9 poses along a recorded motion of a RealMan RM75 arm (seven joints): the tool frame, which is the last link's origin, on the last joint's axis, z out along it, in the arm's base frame.
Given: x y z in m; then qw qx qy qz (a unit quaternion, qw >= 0).
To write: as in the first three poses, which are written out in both.
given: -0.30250 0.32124 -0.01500 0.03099 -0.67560 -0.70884 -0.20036
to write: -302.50 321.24 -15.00 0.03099 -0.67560 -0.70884 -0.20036
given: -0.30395 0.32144 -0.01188 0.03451 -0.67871 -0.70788 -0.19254
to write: -303.95 321.44 -11.88 0.03451 -0.67871 -0.70788 -0.19254
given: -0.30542 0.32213 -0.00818 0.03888 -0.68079 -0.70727 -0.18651
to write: -305.42 322.13 -8.18 0.03888 -0.68079 -0.70727 -0.18651
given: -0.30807 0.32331 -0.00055 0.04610 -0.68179 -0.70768 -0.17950
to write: -308.07 323.31 -0.55 0.04610 -0.68179 -0.70768 -0.17950
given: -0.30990 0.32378 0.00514 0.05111 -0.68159 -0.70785 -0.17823
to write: -309.90 323.78 5.14 0.05111 -0.68159 -0.70785 -0.17823
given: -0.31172 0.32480 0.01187 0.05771 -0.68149 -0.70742 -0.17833
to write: -311.72 324.80 11.87 0.05771 -0.68149 -0.70742 -0.17833
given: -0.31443 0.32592 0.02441 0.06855 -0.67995 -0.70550 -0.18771
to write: -314.43 325.92 24.41 0.06855 -0.67995 -0.70550 -0.18771
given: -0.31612 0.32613 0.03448 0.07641 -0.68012 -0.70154 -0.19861
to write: -316.12 326.13 34.48 0.07641 -0.68012 -0.70154 -0.19861
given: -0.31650 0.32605 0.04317 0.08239 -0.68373 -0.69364 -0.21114
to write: -316.50 326.05 43.17 0.08239 -0.68373 -0.69364 -0.21114
